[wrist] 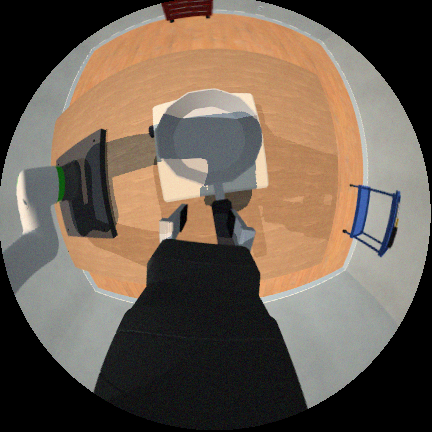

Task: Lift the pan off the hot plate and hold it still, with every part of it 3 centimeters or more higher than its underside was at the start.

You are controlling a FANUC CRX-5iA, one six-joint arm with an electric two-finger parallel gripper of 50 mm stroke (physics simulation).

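Pixels of known places: gripper, fingertip midpoint: (207,214); arm's base, origin of the base link: (69,181).
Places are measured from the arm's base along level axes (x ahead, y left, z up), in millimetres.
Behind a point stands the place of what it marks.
Observation:
The grey round pan (210,142) @(x 540, y -50, z 47 mm) sits on the cream square hot plate (176,187) @(x 455, y -129, z 36 mm), much of it in shadow. Its black handle (222,217) @(x 540, y -188, z 101 mm) points down the view toward my gripper body. My gripper (207,214) @(x 518, y -162, z 157 mm) is open, with nothing held. The handle shows between the two fingers, right beside the inner face of the right finger and well away from the left one. Whether it touches the right finger, and how high the fingertips are relative to it, I cannot tell. The handle's far end is hidden behind the gripper body.
A dark base plate (109,200) @(x 199, y -123, z -23 mm) with the robot's arm (37,190) @(x 63, y -21, z 179 mm) stands at the left. The wooden table (295,125) @(x 811, y 21, z -26 mm) lies around the hot plate. A small dark knob (152,131) @(x 412, y 15, z 21 mm) is on the hot plate's left side. A blue cart (363,210) is at the right, and a dark red slatted object (187,9) at the top.

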